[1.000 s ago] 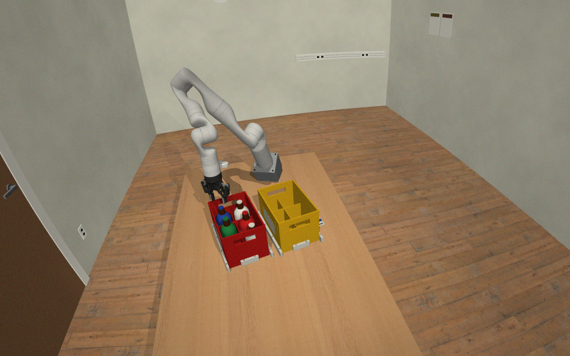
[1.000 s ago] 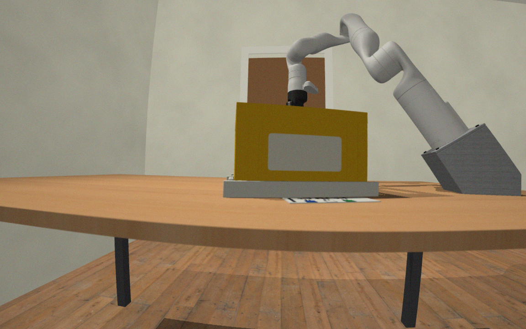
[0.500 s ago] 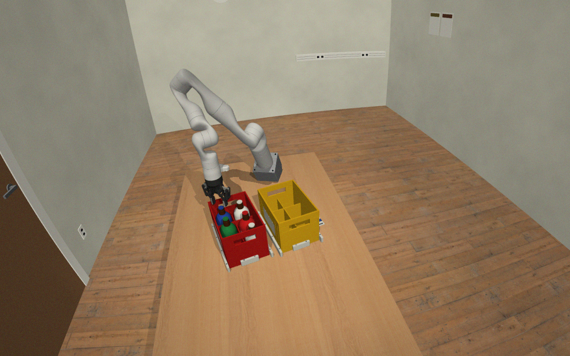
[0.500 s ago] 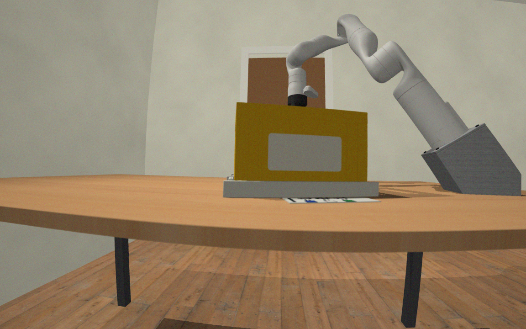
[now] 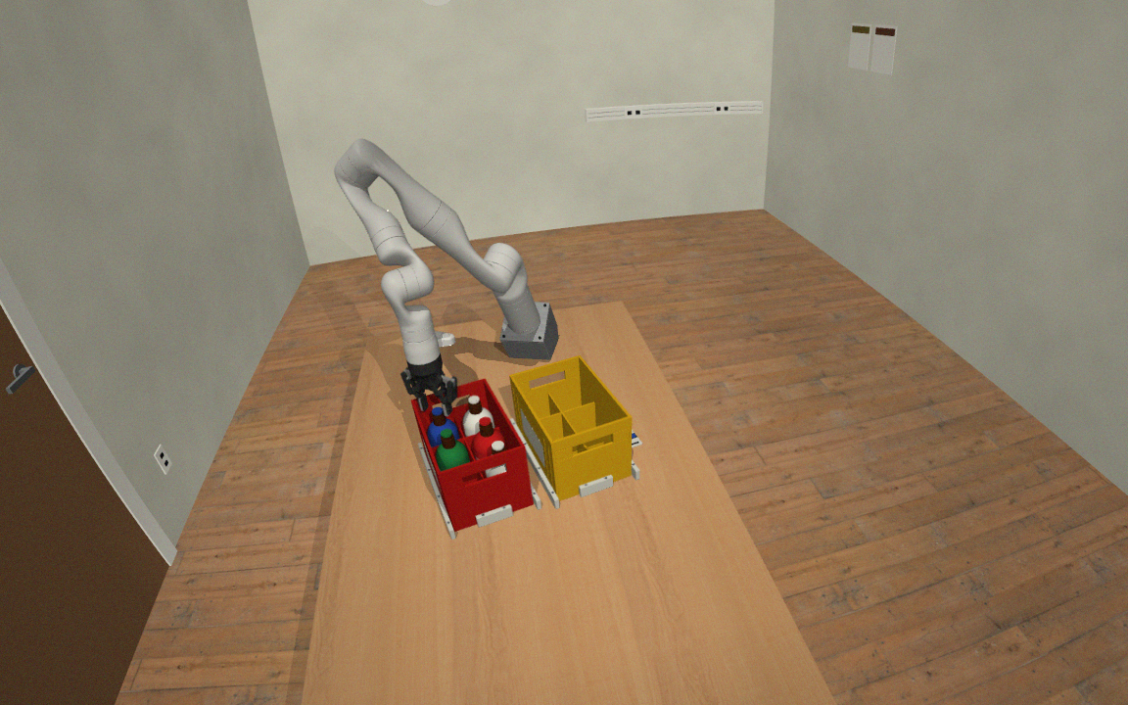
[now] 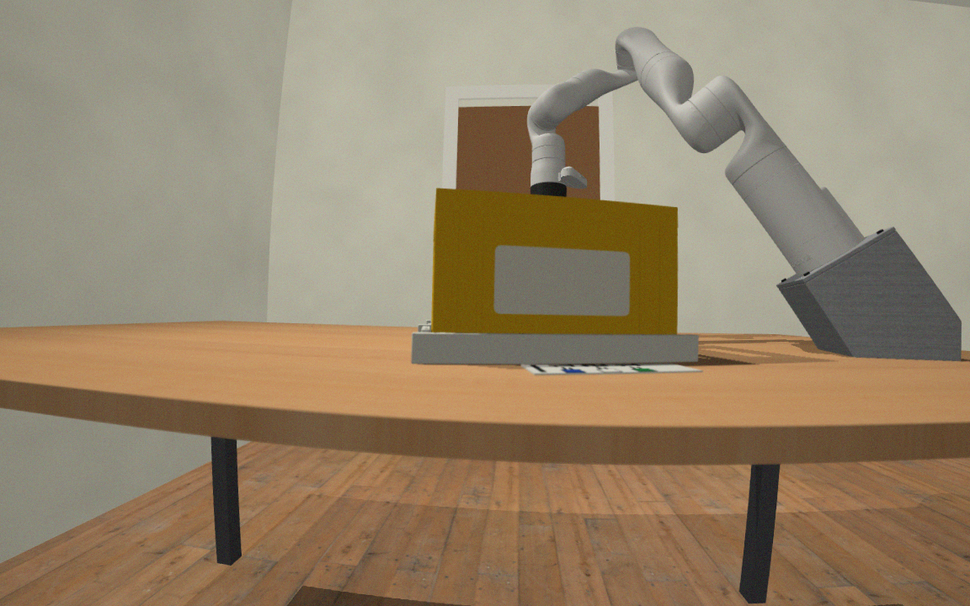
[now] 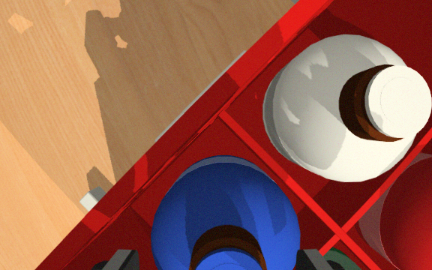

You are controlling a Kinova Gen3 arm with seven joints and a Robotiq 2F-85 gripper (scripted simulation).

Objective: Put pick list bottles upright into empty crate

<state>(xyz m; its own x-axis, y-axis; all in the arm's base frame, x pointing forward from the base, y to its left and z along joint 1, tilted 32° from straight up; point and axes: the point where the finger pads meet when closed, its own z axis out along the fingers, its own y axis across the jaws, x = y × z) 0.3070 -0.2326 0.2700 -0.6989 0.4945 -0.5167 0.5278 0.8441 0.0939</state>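
The blue bottle lies 8 cm below my hand. Also, from my hand: red bottle (8 cm ahead, 10 cm to the left, 8 cm below); red crate (8 cm ahead, 6 cm to the left, 9 cm below); green bottle (9 cm ahead, 1 cm to the left, 8 cm below).
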